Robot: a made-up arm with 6 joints.
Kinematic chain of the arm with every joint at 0, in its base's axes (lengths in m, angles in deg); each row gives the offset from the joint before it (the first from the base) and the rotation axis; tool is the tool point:
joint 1: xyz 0 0 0.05 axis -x
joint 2: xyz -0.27 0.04 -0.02 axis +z
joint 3: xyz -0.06 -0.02 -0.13 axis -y
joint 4: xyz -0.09 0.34 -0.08 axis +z
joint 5: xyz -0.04 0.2 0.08 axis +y
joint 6: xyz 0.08 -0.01 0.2 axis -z
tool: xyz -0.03 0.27 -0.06
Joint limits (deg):
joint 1: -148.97..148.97
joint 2: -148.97..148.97
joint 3: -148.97..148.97
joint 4: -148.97..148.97
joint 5: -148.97..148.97
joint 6: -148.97..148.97
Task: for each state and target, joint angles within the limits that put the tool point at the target. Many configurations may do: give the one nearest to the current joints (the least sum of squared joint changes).
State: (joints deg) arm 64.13 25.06 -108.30 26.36 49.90 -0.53
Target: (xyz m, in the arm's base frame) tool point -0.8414 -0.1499 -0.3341
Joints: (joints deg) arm 100.05 71.76 -108.06 10.85 62.91 -50.28
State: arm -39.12 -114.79 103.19 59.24 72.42 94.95
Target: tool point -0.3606 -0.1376 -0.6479
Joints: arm -40.13 -148.97 113.27 77.08 98.12 52.12
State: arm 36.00 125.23 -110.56 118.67 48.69 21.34
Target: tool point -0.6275 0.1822 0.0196
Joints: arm 43.06 148.97 -138.48 128.82 41.75 -7.01
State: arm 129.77 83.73 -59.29 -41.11 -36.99 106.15
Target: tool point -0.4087 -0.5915 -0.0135
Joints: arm 147.03 50.31 -78.23 -38.73 -36.51 83.22
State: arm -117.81 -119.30 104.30 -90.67 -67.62 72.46
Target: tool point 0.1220 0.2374 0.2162
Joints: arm -92.88 -144.89 119.58 -103.70 -39.35 92.59
